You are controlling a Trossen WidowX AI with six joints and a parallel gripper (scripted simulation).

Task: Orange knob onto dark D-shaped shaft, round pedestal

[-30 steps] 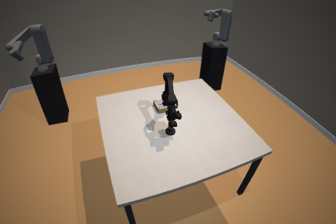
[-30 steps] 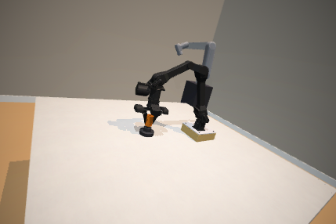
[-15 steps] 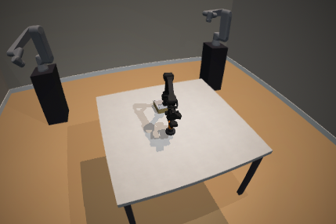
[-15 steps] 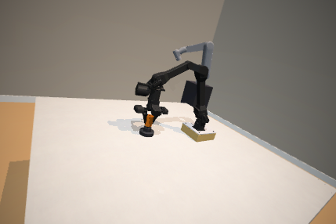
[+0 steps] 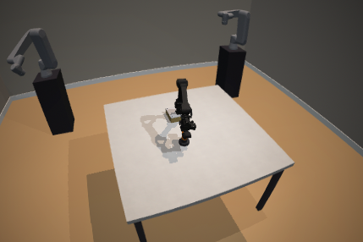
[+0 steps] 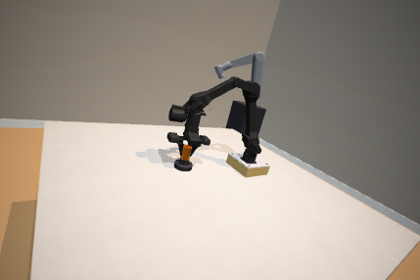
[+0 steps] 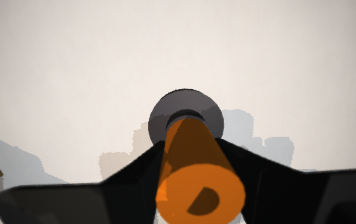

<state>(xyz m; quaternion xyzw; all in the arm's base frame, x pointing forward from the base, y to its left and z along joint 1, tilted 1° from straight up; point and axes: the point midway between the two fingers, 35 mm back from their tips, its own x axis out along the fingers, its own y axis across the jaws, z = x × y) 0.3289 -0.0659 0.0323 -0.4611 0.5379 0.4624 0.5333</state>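
Right now my gripper tip is 2 cm below the orange knob. Also, from my gripper tip: dark shaft: 3 cm below.
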